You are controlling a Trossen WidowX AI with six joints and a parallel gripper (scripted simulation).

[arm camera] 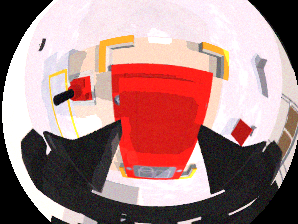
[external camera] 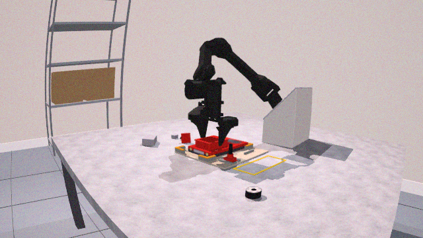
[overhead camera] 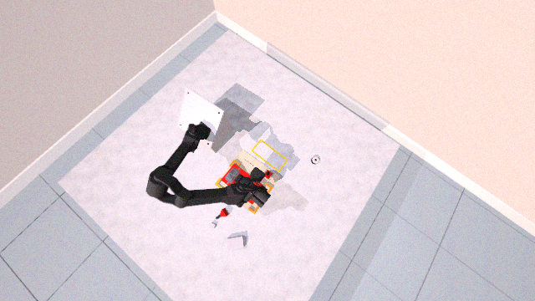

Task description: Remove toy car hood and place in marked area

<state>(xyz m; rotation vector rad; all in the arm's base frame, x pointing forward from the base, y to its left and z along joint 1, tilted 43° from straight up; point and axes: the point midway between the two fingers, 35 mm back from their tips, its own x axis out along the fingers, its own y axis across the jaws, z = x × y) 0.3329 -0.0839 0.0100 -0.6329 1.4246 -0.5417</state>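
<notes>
Now: the red hood 10 mm above my gripper tip. Round my gripper tip: black ring: 180 mm ahead, 340 mm to the left, 30 mm below.
</notes>
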